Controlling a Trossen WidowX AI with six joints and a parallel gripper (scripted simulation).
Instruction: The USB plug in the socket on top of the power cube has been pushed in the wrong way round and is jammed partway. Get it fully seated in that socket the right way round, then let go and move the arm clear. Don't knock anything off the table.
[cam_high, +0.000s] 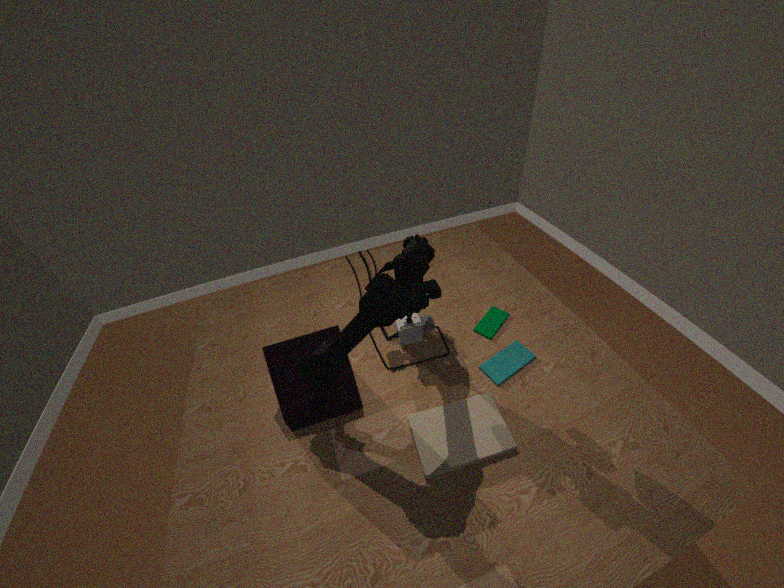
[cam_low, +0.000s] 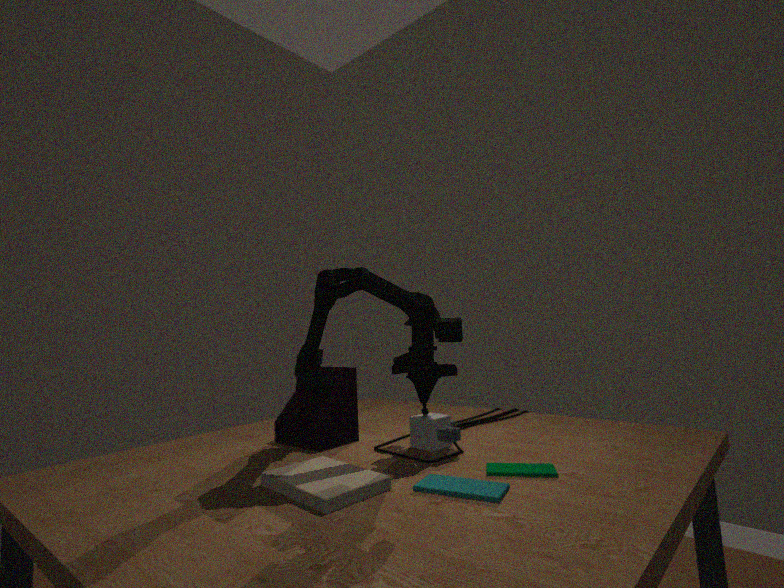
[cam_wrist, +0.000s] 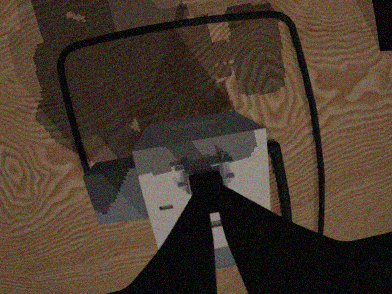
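Right now my gripper tip is 20 mm above the USB plug. Round my gripper tip: green flat block 270 mm ahead, 80 mm to the right, 110 mm below; then pale flat box 40 mm behind, 330 mm to the right, 100 mm below; then teal card 210 mm ahead, 230 mm to the right, 110 mm below.
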